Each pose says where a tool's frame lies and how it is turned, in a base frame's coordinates. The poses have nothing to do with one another.
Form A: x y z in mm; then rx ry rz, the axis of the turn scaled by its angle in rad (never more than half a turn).
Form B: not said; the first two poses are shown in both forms.
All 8 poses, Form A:
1: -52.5 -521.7 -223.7 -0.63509 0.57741 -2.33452
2: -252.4 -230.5 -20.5 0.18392 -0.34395 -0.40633
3: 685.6 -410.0 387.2 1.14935 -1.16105 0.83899
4: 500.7 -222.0 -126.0 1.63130 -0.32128 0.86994
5: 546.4 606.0 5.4 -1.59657 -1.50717 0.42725
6: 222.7 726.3 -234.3 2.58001 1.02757 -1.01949
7: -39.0 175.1 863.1 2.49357 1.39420 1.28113
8: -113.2 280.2 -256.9 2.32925 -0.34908 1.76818
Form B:
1: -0.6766 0.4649 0.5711 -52.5; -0.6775 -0.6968 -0.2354 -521.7; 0.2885 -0.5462 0.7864 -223.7; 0 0 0 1
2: 0.8620 0.3544 -0.3624 -252.4; -0.4160 0.9031 -0.1063 -230.5; 0.2897 0.2424 0.9259 -20.5; 0 0 0 1
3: 0.2319 -0.9403 -0.2490 685.6; -0.0588 0.2420 -0.9685 -410.0; 0.9710 0.2392 0.0009 387.2; 0 0 0 1
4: 0.6823 -0.6357 0.3610 500.7; 0.2485 -0.2628 -0.9323 -222.0; 0.6876 0.7258 -0.0213 -126.0; 0 0 0 1
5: 0.2064 0.6279 -0.7504 546.4; 0.9283 0.1167 0.3530 606.0; 0.3093 -0.7695 -0.5588 5.4; 0 0 0 1
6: 0.5252 0.6636 -0.5328 222.7; 0.5380 -0.7440 -0.3963 726.3; -0.6594 -0.0785 -0.7477 -234.3; 0 0 0 1
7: 0.2686 0.7049 0.6565 -39.0; 0.7136 -0.6034 0.3559 175.1; 0.6470 0.3729 -0.6651 863.1; 0 0 0 1
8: 0.2582 -0.3029 0.9174 -113.2; -0.0685 -0.9529 -0.2953 280.2; 0.9637 0.0134 -0.2668 -256.9; 0 0 0 1
